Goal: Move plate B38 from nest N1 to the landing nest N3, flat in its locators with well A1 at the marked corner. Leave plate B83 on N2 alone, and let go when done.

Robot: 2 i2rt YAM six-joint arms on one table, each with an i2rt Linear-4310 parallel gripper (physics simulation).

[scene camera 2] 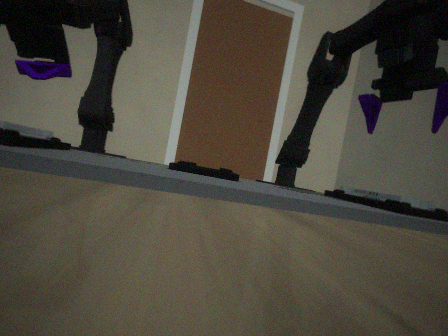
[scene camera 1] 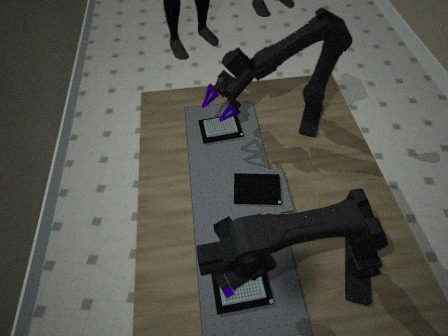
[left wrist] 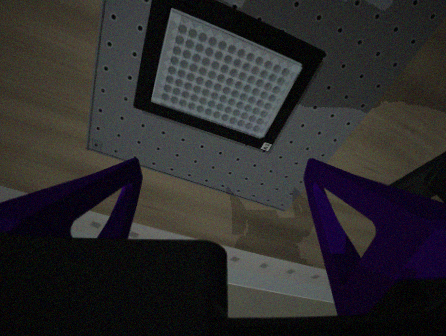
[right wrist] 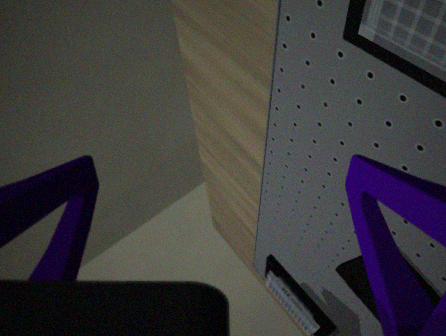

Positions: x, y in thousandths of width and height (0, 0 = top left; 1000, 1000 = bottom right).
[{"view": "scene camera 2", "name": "my left gripper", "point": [890, 397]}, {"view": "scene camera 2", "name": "my right gripper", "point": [59, 115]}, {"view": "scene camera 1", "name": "my left gripper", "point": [546, 826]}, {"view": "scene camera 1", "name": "my right gripper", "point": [472, 341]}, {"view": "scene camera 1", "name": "black nest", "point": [599, 894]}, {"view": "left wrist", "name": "my left gripper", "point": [501, 499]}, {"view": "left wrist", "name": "black nest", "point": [553, 79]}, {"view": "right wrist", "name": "my right gripper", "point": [499, 504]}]
